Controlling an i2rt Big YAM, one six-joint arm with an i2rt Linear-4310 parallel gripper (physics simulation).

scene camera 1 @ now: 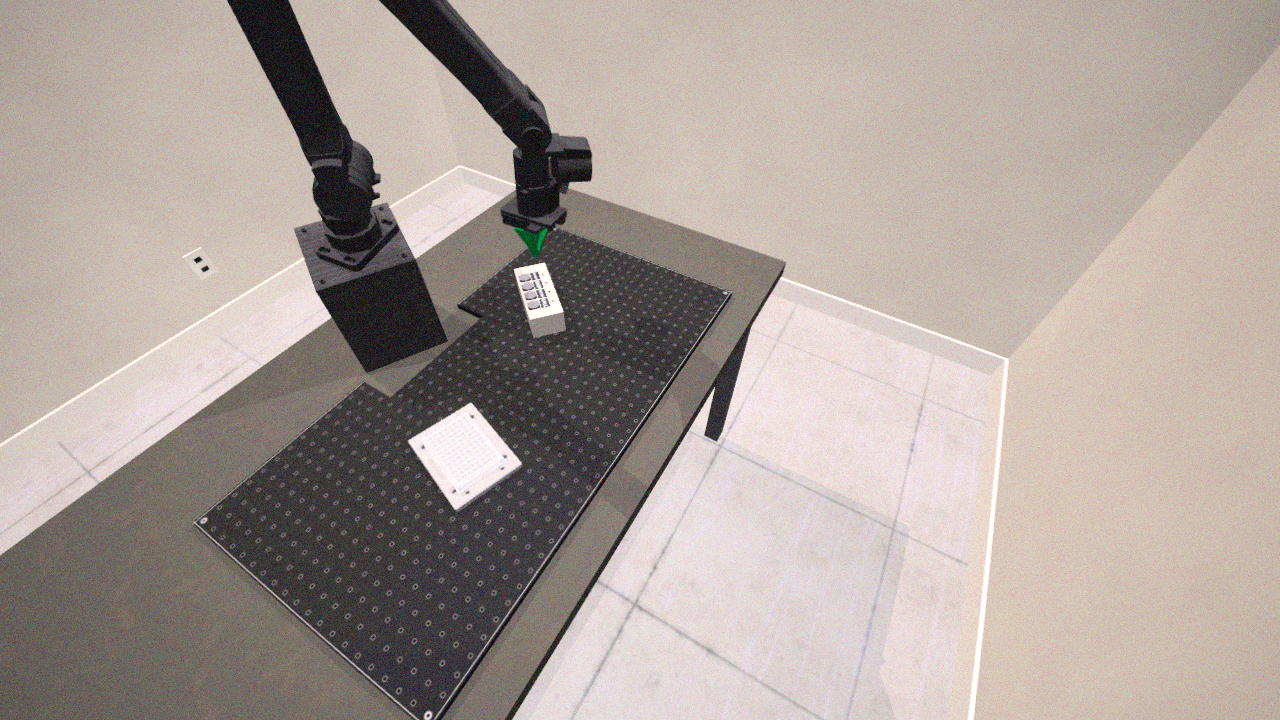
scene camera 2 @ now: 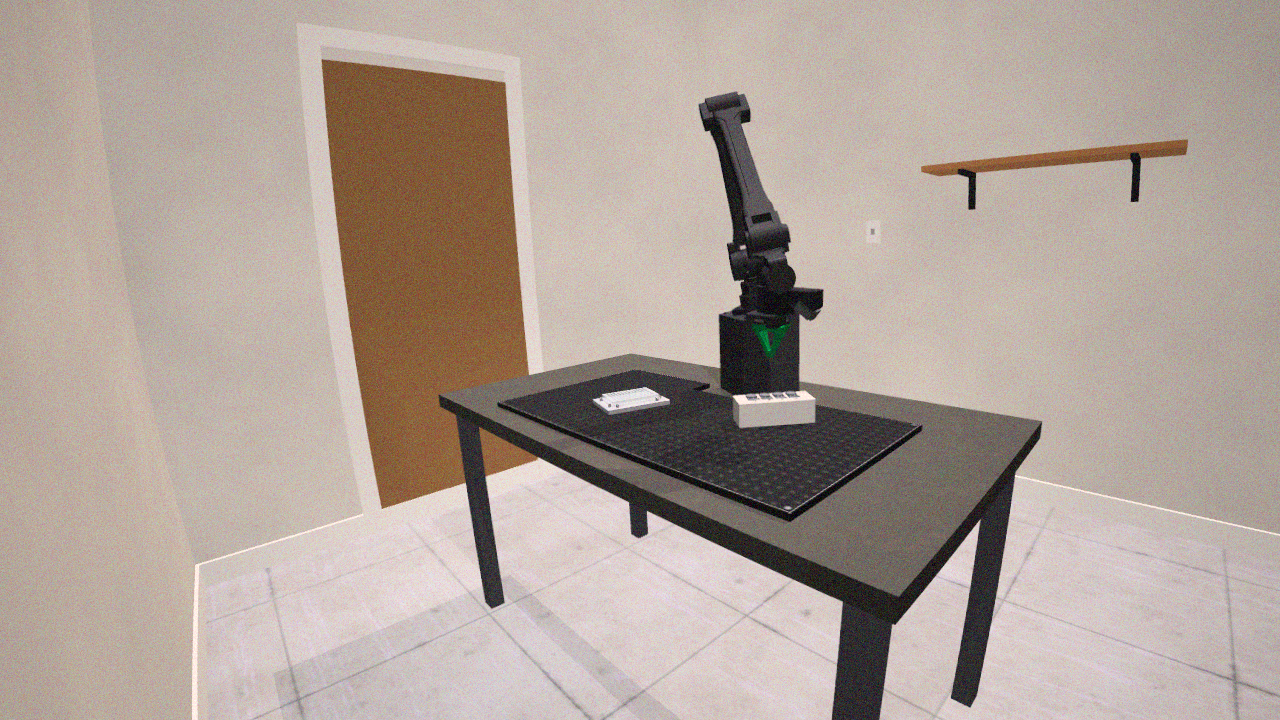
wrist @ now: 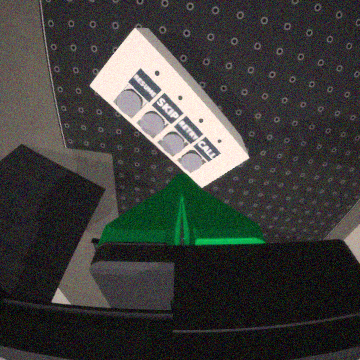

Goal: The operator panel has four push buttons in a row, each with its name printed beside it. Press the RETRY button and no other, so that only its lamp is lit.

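Frame: origin at the arm's base, x up, y back, z right, level; millimetres.
Seen in the pictures: gripper, fingertip midpoint: (scene camera 1: 536, 255) (scene camera 2: 770, 357) (wrist: 181, 181); arm's base at its link origin: (scene camera 1: 359, 242).
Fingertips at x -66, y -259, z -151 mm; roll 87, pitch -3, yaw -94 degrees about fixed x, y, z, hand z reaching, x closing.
Observation:
Offsets run from my fingertips to a thing's top centre. Level surfaces: height alone.
The white operator panel @(dx -89, dy +12, dz -2 mm) (scene camera 1: 548, 324) (scene camera 2: 774, 410) (wrist: 117, 62) lies on the black mat. In the wrist view its row of grey round buttons runs from upper left to lower right: RESUME @(dx -89, dy +55, dz -25 mm) (wrist: 130, 101), SKIP @(dx -89, dy +36, dz -2 mm) (wrist: 152, 121), RETRY @(dx -89, dy +17, dz +21 mm) (wrist: 173, 142) and CALL @(dx -89, dy -3, dz +44 mm) (wrist: 192, 161). The small lamp beside each name looks dark, the RETRY lamp @(dx -91, dy -13, dz -4 mm) (wrist: 201, 120) included. My gripper (scene camera 1: 536, 256) (scene camera 2: 770, 356) (wrist: 181, 181) has green fingers, shut and empty, pointing down. It hangs above the panel's level, apart from it. In the wrist view the fingertips show just below the panel's CALL end.
A white square plate @(dx -118, dy -33, dz +366 mm) (scene camera 1: 465, 456) (scene camera 2: 631, 402) lies on the perforated black mat @(dx -144 mm) (scene camera 1: 358, 537) (scene camera 2: 760, 474), away from the panel. The arm's black base block (scene camera 1: 384, 313) (scene camera 2: 733, 358) (wrist: 45, 220) stands on the table @(dx -157 mm) (scene camera 1: 116, 555) (scene camera 2: 948, 465) beside the mat.

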